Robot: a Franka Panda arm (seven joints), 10 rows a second.
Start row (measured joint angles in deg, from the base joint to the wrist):
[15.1, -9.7, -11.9, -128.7, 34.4, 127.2, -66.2]
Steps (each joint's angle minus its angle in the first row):
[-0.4, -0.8, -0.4, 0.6, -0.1, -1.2, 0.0]
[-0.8, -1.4, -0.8, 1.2, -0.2, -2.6, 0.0]
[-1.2, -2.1, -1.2, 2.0, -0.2, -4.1, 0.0]
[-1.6, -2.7, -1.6, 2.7, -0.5, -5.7, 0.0]
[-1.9, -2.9, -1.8, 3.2, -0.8, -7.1, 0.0]
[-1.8, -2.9, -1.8, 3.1, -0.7, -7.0, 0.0]
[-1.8, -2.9, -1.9, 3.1, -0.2, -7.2, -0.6]
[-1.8, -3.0, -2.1, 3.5, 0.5, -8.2, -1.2]
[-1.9, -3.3, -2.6, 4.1, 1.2, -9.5, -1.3]
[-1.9, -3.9, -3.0, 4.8, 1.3, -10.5, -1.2]
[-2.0, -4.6, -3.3, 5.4, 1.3, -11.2, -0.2]
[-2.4, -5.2, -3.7, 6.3, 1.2, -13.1, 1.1]
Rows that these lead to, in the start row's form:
[14.7, -10.5, -12.3, -128.1, 34.3, 126.0, -66.2]
[14.3, -11.1, -12.7, -127.5, 34.2, 124.6, -66.2]
[13.9, -11.8, -13.1, -126.7, 34.2, 123.1, -66.2]
[13.5, -12.4, -13.5, -126.0, 33.9, 121.5, -66.2]
[13.2, -12.6, -13.7, -125.5, 33.6, 120.1, -66.2]
[13.3, -12.6, -13.7, -125.6, 33.7, 120.2, -66.2]
[13.3, -12.6, -13.8, -125.6, 34.2, 120.0, -66.8]
[13.3, -12.7, -14.0, -125.2, 34.9, 119.0, -67.4]
[13.2, -13.0, -14.5, -124.6, 35.6, 117.7, -67.5]
[13.2, -13.6, -14.9, -123.9, 35.7, 116.7, -67.4]
[13.1, -14.3, -15.2, -123.3, 35.7, 116.0, -66.4]
[12.7, -14.9, -15.6, -122.4, 35.6, 114.1, -65.1]

